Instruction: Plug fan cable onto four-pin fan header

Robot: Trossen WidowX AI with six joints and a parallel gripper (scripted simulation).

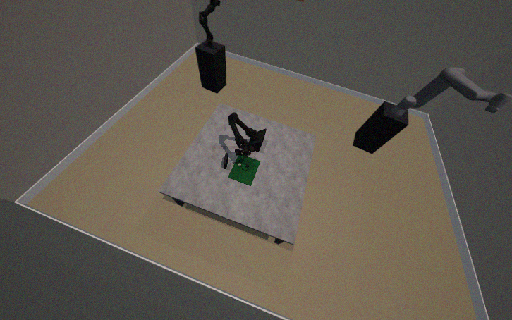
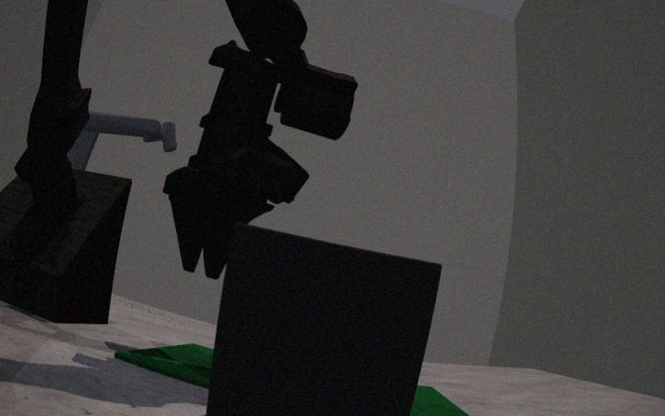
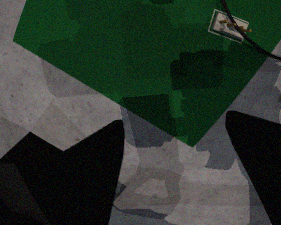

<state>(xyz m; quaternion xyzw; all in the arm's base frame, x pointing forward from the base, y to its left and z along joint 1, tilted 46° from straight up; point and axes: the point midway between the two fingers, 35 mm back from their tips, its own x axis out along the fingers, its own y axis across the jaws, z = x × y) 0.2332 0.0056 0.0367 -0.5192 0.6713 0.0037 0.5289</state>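
Now: the dark fan plug 80 mm to the left of my gripper tip, 70 mm below it and 70 mm ahead of it. Round my gripper tip: green board: 100 mm below, 100 mm ahead, 60 mm to the left; fan header: 90 mm below, 80 mm ahead, 10 mm to the right; fan: 140 mm ahead, 120 mm to the right, 30 mm below.
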